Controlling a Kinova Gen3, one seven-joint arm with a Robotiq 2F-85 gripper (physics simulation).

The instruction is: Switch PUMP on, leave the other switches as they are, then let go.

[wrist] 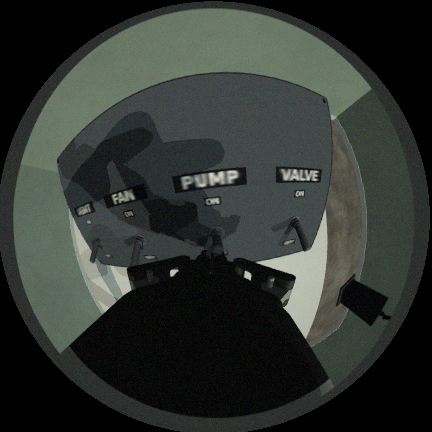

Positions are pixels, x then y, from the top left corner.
my gripper: 212, 253
dark grey switch panel: 247, 156
